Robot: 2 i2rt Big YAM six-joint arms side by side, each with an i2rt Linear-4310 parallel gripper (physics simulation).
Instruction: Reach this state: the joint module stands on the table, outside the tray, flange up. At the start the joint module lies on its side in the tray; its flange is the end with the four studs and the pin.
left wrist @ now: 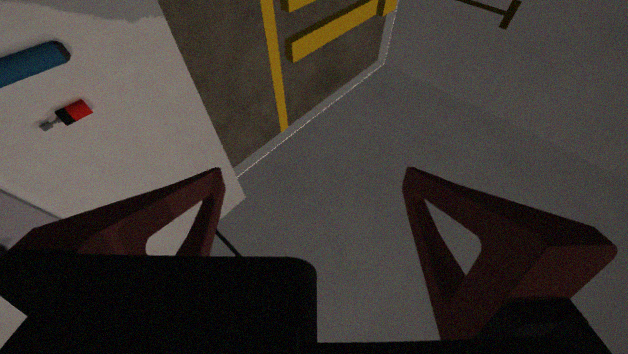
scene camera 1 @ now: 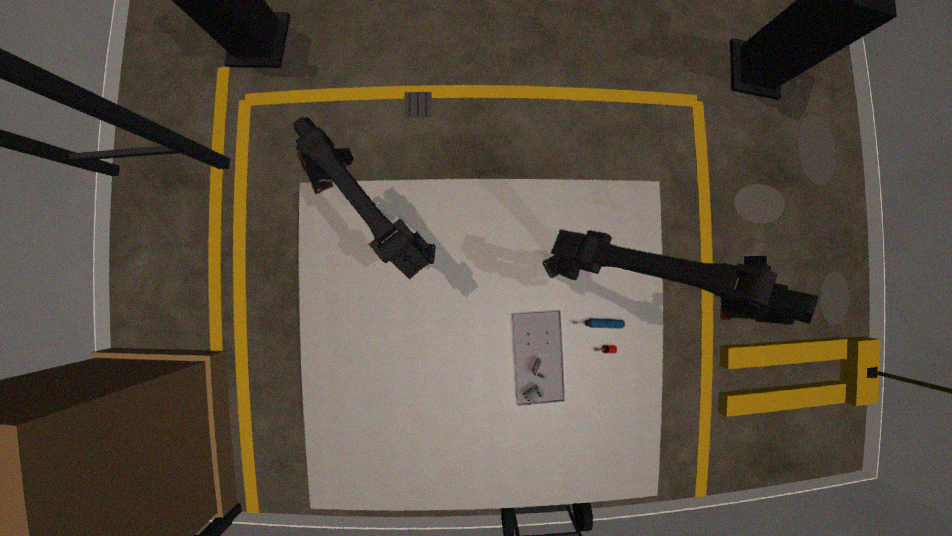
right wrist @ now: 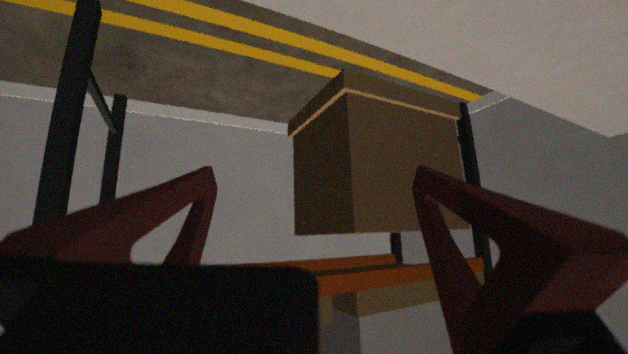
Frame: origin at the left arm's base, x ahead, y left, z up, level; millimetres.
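Seen in the pictures: left gripper, fingertip midpoint: (left wrist: 313,177); right gripper, fingertip midpoint: (scene camera 1: 311,181) (right wrist: 314,177); left arm's base at its link origin: (scene camera 1: 557,264).
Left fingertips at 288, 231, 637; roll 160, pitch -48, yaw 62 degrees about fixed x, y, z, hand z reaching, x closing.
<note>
Pixels of each thing's top centre, then the offset from my left fingertips to it, as dx, dy, dz. "pt": a spot on its surface instead. Level surfaces: height alone.
- light grey tray at its top centre: (scene camera 1: 539,358) +50, -506, -621
- white table at its surface level: dz -637
- second grey part at its top centre: (scene camera 1: 534,397) +175, -608, -570
- blue-handled tool at a spot on its surface: (left wrist: 32,62) pt +65, -135, -597
- shorter red-handled tool at its top centre: (left wrist: 67,120) (scene camera 1: 607,350) +162, -216, -603
A light grey tray (scene camera 1: 552,382) (left wrist: 22,212) lies on the white table (scene camera 1: 399,412) (left wrist: 130,150). Inside its lower half are a small grey part (scene camera 1: 535,364) and, below it, a second grey part (scene camera 1: 531,392) near the bottom edge. One is presumably the joint module; they are too small to tell which, or where the flange points. My left gripper (left wrist: 313,177) is open and empty, beyond the table's right edge in the scene view, its fingers mostly hidden under the arm. My right gripper (right wrist: 314,177) is open and empty, near the table's top left corner, far from the tray.
A blue-handled tool (scene camera 1: 604,323) (left wrist: 32,62) and a shorter red-handled tool (scene camera 1: 608,348) (left wrist: 75,112) lie right of the tray. A large brown box (scene camera 1: 119,426) (right wrist: 400,170) stands left of the table; a yellow pallet-truck fork (scene camera 1: 786,353) (left wrist: 335,31) is at the right.
</note>
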